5 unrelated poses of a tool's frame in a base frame.
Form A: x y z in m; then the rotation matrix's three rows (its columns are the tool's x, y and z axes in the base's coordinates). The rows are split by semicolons.
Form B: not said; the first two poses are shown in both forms.
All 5 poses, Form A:
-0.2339 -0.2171 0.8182; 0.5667 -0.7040 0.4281; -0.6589 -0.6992 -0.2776; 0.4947 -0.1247 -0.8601
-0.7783 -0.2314 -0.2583; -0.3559 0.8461 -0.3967; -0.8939 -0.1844 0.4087; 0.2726 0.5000 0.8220
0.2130 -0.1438 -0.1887; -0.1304 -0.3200 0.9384; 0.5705 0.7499 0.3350; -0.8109 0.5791 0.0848
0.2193 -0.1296 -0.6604; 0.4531 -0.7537 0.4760; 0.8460 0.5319 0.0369; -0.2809 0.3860 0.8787
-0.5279 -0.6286 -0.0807; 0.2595 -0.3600 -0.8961; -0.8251 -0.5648 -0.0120; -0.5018 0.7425 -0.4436
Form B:
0.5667 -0.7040 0.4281 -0.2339; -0.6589 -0.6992 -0.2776 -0.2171; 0.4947 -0.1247 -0.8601 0.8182; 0 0 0 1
-0.3559 0.8461 -0.3967 -0.7783; -0.8939 -0.1844 0.4087 -0.2314; 0.2726 0.5000 0.8220 -0.2583; 0 0 0 1
-0.1304 -0.3200 0.9384 0.2130; 0.5705 0.7499 0.3350 -0.1438; -0.8109 0.5791 0.0848 -0.1887; 0 0 0 1
0.4531 -0.7537 0.4760 0.2193; 0.8460 0.5319 0.0369 -0.1296; -0.2809 0.3860 0.8787 -0.6604; 0 0 0 1
0.2595 -0.3600 -0.8961 -0.5279; -0.8251 -0.5648 -0.0120 -0.6286; -0.5018 0.7425 -0.4436 -0.0807; 0 0 0 1

